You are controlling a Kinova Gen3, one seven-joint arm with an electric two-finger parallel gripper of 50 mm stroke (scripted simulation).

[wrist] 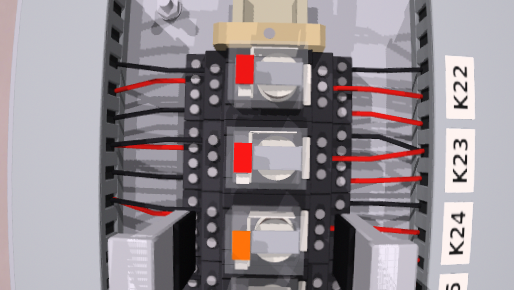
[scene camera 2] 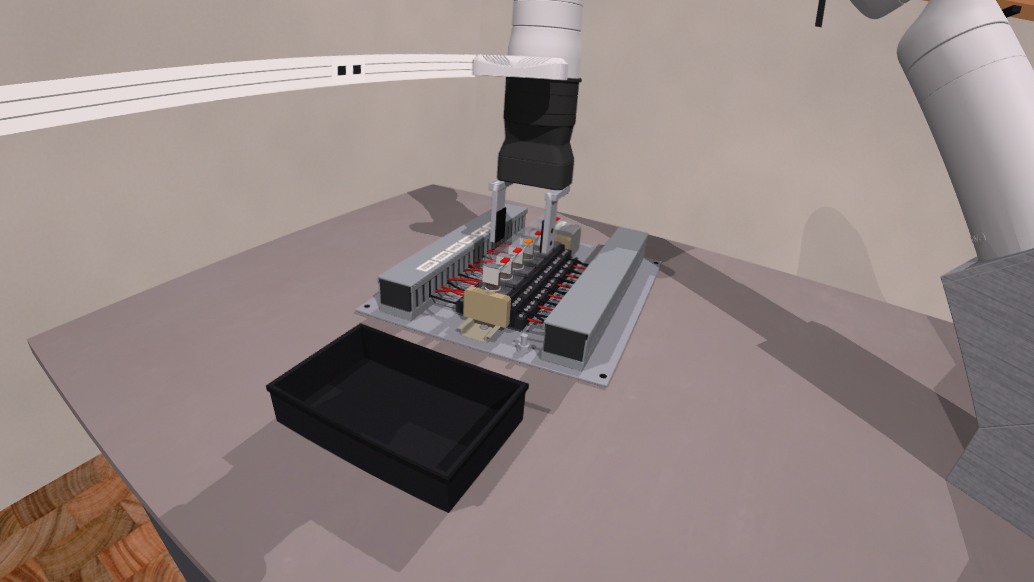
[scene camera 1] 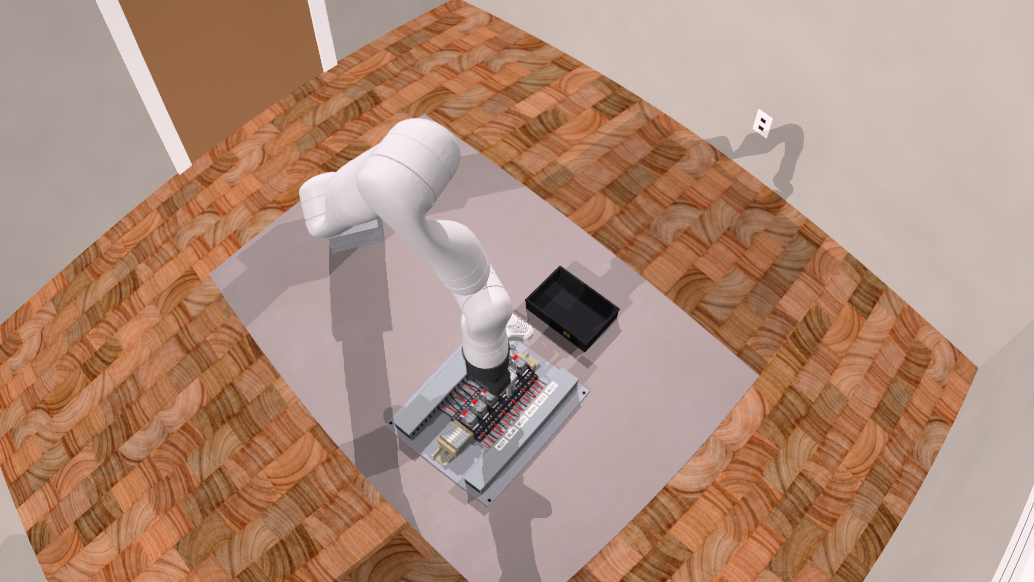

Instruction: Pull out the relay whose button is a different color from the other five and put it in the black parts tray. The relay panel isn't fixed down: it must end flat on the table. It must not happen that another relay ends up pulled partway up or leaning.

Labels:
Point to a relay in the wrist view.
At 261, 74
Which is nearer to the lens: the relay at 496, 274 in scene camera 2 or the black parts tray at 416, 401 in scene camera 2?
The black parts tray.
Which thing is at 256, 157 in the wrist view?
A relay.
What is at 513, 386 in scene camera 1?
The gripper.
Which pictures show the gripper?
The wrist view, scene camera 2 and scene camera 1: all of them.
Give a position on a black parts tray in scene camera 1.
565, 303

